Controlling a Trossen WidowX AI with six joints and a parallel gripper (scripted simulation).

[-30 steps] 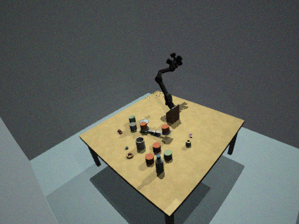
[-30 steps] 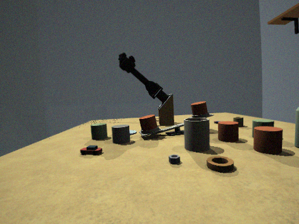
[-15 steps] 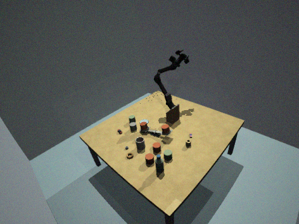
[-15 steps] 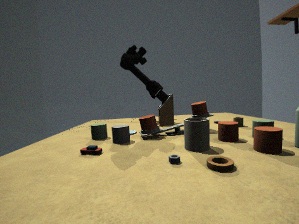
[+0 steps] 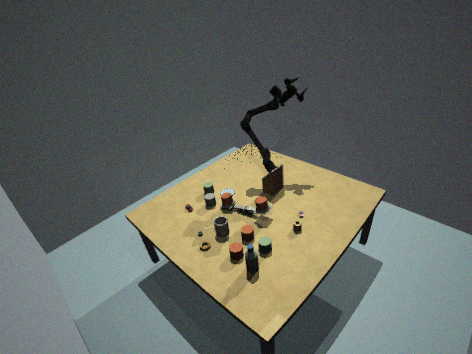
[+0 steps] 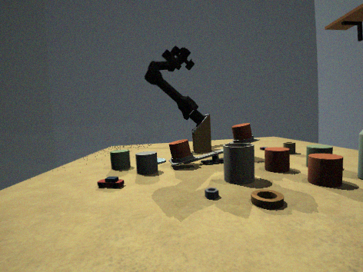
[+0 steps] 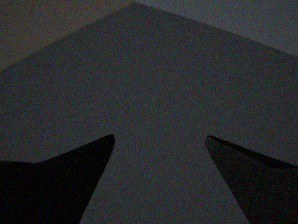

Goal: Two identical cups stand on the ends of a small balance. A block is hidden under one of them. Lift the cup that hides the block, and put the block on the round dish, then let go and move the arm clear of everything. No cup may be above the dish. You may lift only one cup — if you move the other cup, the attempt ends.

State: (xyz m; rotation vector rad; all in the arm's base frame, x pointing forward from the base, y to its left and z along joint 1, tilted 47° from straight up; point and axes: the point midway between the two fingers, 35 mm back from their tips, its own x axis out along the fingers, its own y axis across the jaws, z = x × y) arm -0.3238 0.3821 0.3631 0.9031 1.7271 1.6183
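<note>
My gripper tip is 720 mm short of the pale green block, 180 mm to the left of it and 610 mm above it. Also, from my gripper tip: toy car (880 mm ahead, 400 mm to the right, 640 mm below); grey cylinder (750 mm ahead, 290 mm to the right, 620 mm below); light blue round dish (610 mm ahead, 290 mm to the right, 650 mm below).
</note>
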